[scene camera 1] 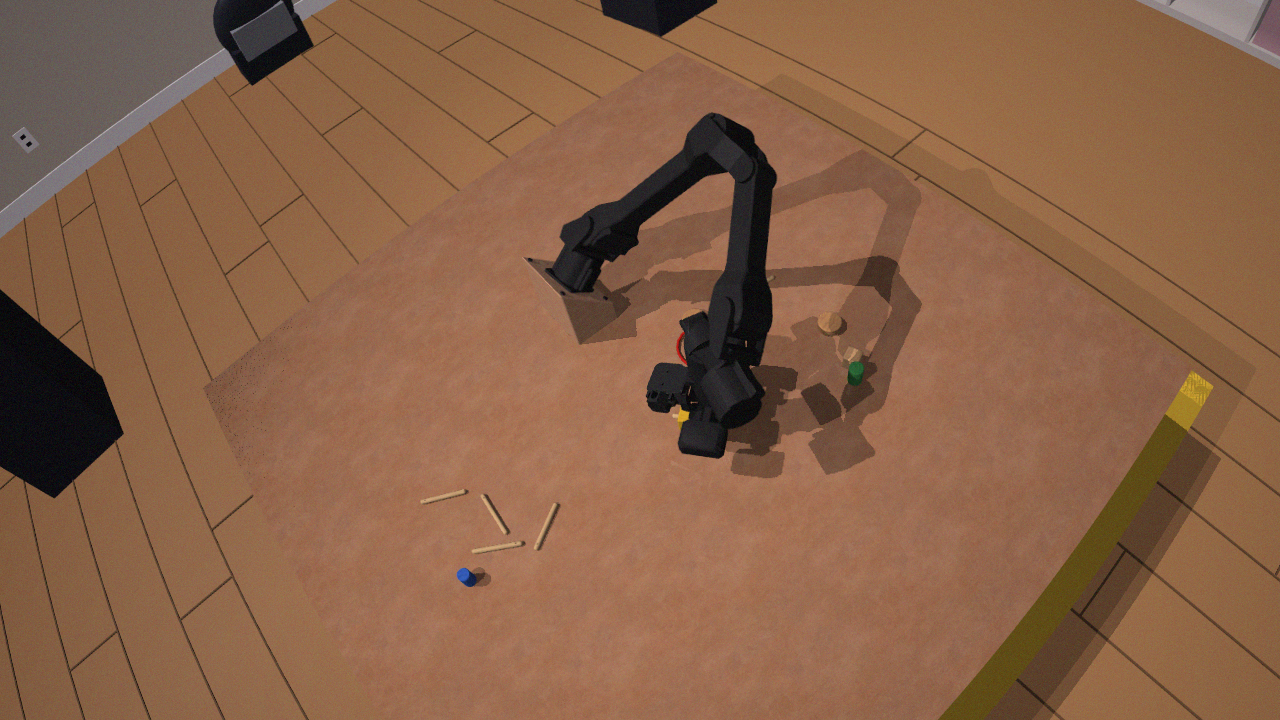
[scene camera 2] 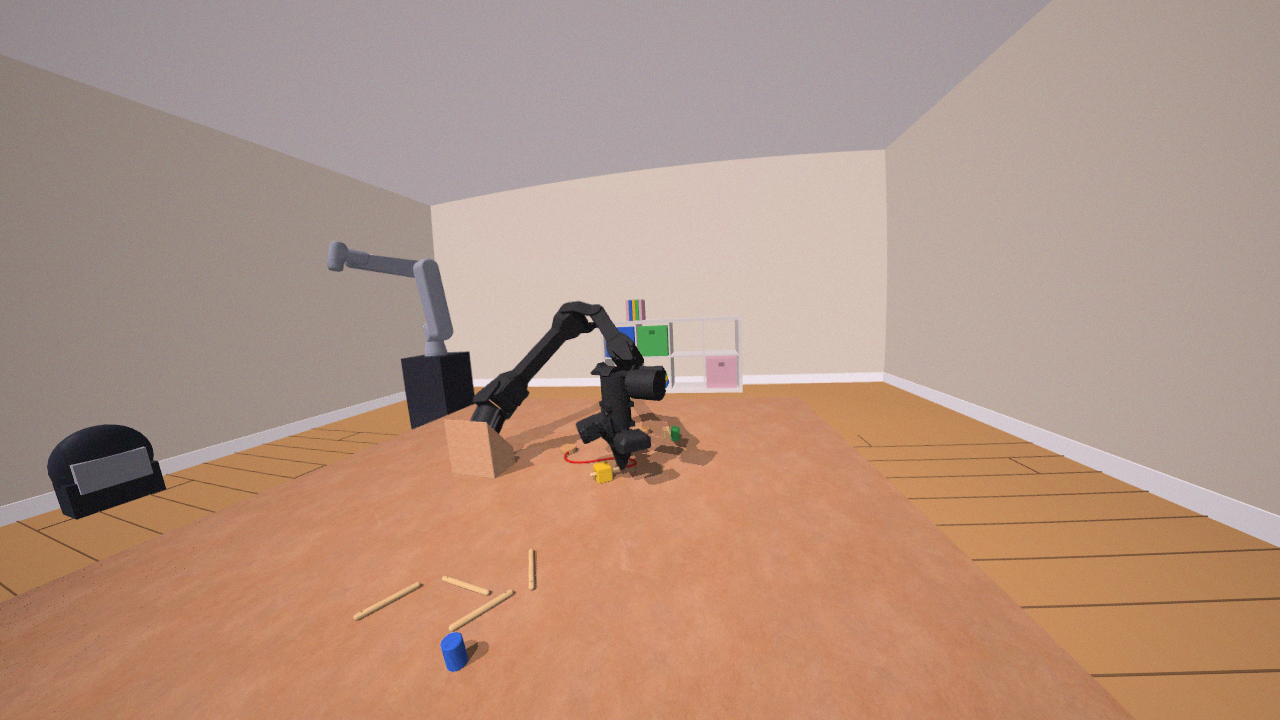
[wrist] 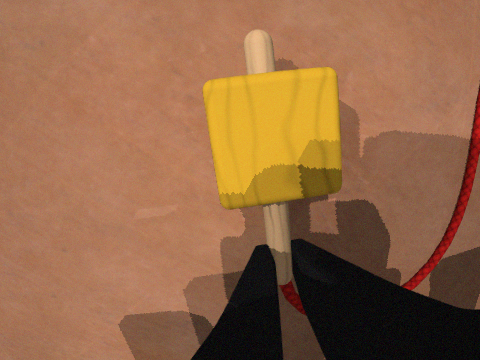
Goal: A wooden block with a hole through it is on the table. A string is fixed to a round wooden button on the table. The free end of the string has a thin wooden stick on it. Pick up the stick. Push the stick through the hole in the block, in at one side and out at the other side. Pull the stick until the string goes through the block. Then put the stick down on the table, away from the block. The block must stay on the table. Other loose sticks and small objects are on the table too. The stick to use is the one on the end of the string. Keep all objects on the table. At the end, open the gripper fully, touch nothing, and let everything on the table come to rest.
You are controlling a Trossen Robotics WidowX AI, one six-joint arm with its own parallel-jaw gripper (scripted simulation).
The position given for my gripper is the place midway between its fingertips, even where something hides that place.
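Note:
My gripper (scene camera 1: 717, 422) is in sight, and I can see it from elsewhere too, in scene camera 2 (scene camera 2: 621, 468) and in the wrist view (wrist: 279, 254). I also see a yellow cube (wrist: 275, 136). There is a blue cylinder (scene camera 2: 453, 648) as well, though in the wrist view the cylinder is out of frame.

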